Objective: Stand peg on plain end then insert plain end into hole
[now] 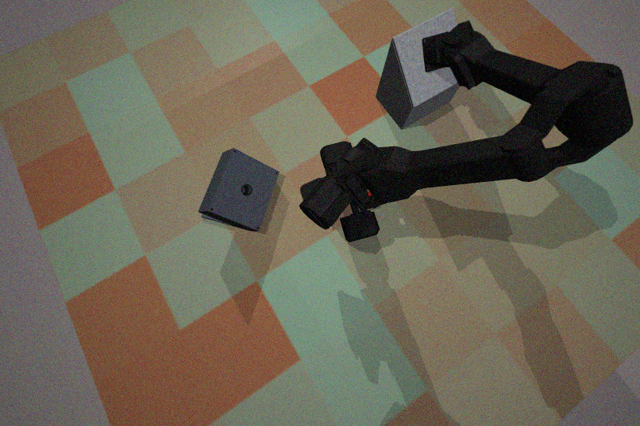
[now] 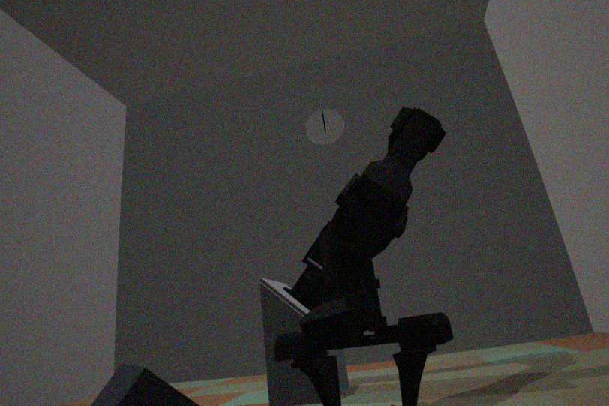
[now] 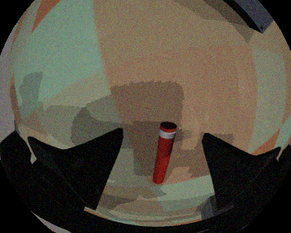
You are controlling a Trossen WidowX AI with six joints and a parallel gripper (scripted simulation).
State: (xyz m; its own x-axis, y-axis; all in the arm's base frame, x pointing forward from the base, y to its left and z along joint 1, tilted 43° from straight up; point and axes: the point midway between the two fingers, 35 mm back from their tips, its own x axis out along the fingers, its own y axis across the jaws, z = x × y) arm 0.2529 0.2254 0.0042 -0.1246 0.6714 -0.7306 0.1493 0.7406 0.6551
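Right now my gripper tip is 10 mm past the red peg. Round my gripper tip: sloped panel: 190 mm ahead, 100 mm to the right, 40 mm above.
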